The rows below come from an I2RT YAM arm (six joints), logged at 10 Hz.
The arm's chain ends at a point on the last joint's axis. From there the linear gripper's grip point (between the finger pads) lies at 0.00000 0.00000 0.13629 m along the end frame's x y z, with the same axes.
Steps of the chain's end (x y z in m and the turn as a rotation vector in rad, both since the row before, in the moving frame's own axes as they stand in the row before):
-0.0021 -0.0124 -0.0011 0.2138 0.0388 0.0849
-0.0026 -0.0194 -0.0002 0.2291 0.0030 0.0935
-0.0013 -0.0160 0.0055 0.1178 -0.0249 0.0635
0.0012 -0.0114 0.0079 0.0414 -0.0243 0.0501
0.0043 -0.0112 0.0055 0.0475 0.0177 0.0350
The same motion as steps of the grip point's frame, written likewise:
0.0044 -0.0411 -0.0043 0.2138 0.0388 0.0849
-0.0007 -0.0503 -0.0038 0.2291 0.0030 0.0935
-0.0042 -0.0321 0.0045 0.1178 -0.0249 0.0635
-0.0020 -0.0171 0.0077 0.0414 -0.0243 0.0501
0.0068 -0.0176 0.0053 0.0475 0.0177 0.0350

